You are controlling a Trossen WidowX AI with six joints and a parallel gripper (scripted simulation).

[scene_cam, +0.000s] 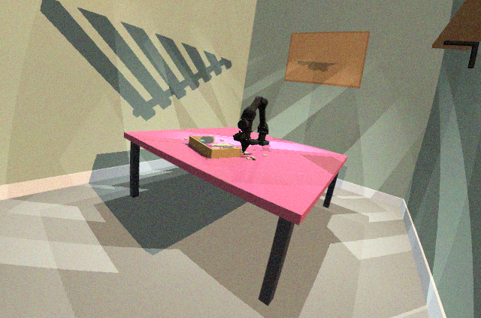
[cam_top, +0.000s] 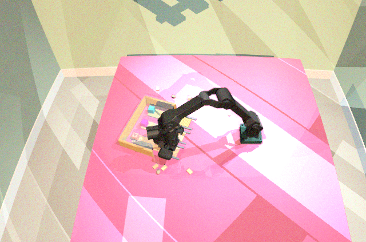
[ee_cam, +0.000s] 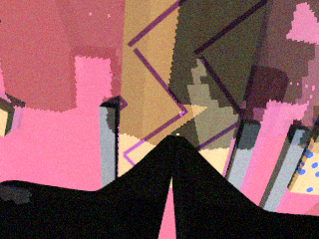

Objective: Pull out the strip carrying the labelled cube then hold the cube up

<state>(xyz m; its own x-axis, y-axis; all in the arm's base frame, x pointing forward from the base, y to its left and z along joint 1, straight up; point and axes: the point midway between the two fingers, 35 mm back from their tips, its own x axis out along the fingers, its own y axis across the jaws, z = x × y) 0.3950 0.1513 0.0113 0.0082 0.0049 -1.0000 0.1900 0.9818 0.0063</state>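
My gripper tip is now 10 cm short of the zigzag strip and 2 cm to the left of it. Round my gripper tip: labelled cube 21 cm ahead, 4 cm to the right, 2 cm above.
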